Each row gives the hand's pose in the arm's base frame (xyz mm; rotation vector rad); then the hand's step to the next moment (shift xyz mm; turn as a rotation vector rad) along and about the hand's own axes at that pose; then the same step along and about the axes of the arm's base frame.
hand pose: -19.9 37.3 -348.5 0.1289 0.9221 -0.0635
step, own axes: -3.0 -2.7 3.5 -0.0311 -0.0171 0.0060
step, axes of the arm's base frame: 0.7 -3.2 4.3 -0.0159 -0.0178 0.0270
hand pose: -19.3 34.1 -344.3 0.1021 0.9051 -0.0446
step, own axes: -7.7 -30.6 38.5 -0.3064 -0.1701 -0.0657
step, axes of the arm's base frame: 22.9 -34.6 27.5 -0.2544 -0.1634 0.1890
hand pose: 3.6 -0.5 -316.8 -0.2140 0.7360 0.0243
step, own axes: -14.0 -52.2 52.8 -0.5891 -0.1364 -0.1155
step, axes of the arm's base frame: 29.7 -39.6 57.1 -0.5005 -0.1255 0.3358
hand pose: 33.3 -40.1 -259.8 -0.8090 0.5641 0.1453
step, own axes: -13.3 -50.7 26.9 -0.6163 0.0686 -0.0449
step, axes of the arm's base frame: 17.0 -14.4 54.5 -0.5618 0.0689 0.2572
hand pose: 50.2 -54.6 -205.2 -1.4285 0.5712 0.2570
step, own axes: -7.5 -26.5 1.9 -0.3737 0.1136 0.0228
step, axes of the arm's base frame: 7.3 -0.7 26.6 -0.3656 0.1009 0.0962
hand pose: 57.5 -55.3 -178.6 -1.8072 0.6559 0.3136
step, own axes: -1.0 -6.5 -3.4 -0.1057 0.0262 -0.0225
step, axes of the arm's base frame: 2.6 -1.5 6.8 -0.1031 0.0027 0.0415
